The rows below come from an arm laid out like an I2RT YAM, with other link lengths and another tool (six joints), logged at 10 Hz.
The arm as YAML. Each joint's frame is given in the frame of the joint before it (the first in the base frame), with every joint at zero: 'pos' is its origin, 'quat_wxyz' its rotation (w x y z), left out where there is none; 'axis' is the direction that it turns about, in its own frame. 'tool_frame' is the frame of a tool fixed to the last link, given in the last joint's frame.
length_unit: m
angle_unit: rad
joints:
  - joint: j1
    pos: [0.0, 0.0, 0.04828]
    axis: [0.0, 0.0, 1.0]
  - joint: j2
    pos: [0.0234, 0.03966, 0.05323]
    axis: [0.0, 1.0, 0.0]
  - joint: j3
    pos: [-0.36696, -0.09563, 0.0]
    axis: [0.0, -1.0, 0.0]
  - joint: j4
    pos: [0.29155, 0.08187, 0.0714]
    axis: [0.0, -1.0, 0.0]
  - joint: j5
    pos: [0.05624, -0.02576, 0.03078]
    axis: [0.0, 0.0, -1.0]
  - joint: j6
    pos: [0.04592, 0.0, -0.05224]
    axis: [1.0, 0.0, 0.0]
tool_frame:
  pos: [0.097, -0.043, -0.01]
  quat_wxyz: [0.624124, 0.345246, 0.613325, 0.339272]
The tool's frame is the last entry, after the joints.
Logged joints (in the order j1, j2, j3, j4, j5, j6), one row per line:
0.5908, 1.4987, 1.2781, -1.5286, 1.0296, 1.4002
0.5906, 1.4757, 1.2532, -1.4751, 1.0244, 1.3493
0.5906, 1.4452, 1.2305, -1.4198, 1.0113, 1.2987
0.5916, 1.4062, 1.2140, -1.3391, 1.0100, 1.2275
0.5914, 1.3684, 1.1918, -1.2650, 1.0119, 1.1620
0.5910, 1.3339, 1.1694, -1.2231, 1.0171, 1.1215
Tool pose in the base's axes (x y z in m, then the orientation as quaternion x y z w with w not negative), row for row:
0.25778, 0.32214, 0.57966, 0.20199, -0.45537, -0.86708, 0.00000
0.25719, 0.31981, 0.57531, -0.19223, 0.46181, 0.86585, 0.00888
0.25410, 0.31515, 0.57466, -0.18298, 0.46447, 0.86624, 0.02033
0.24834, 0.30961, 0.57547, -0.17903, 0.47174, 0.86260, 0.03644
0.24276, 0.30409, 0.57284, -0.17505, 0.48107, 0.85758, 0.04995
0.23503, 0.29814, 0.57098, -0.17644, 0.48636, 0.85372, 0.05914
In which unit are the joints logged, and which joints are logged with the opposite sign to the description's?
The joints are logged in radians. Opposite sign: j4, j5.
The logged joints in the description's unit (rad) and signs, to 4 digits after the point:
0.5908, 1.4987, 1.2781, 1.5286, -1.0296, 1.4002
0.5906, 1.4757, 1.2532, 1.4751, -1.0244, 1.3493
0.5906, 1.4452, 1.2305, 1.4198, -1.0113, 1.2987
0.5916, 1.4062, 1.2140, 1.3391, -1.0100, 1.2275
0.5914, 1.3684, 1.1918, 1.2650, -1.0119, 1.1620
0.5910, 1.3339, 1.1694, 1.2231, -1.0171, 1.1215

